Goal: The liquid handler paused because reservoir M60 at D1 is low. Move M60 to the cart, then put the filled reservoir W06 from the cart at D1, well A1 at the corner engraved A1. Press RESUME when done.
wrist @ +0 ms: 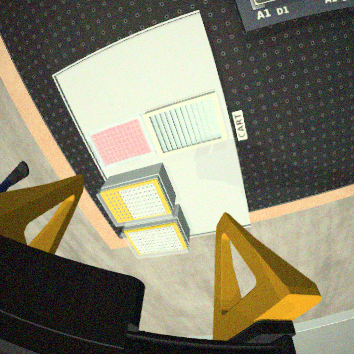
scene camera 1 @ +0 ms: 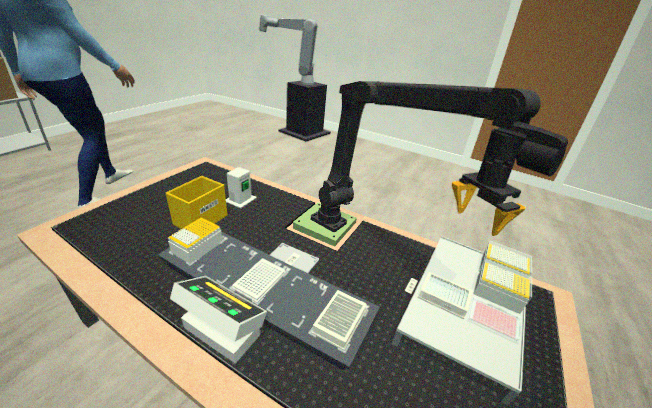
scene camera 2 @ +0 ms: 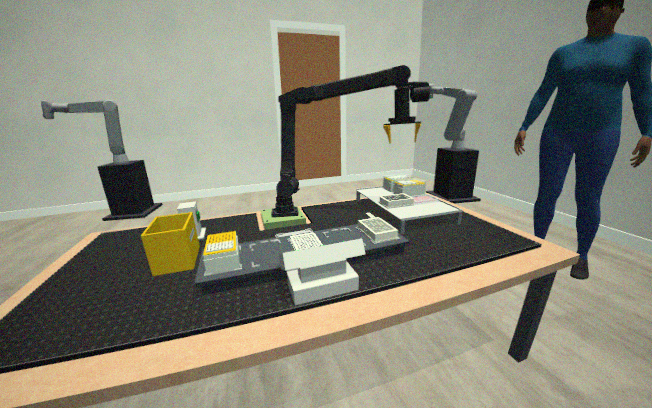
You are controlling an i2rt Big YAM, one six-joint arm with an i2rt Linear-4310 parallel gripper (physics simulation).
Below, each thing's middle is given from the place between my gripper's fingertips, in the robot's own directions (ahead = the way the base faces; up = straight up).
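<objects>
Pink plate [scene camera 1: 503,323]: 130 mm to the left of my hand, 40 mm behind it, 260 mm below it. Also measured from my hand, the white RESUME button box [scene camera 1: 239,183] is far to the right, far below and a touch behind, while the yellow bin [scene camera 2: 171,244] is far to the right, far below and a fair way ahead.
</objects>
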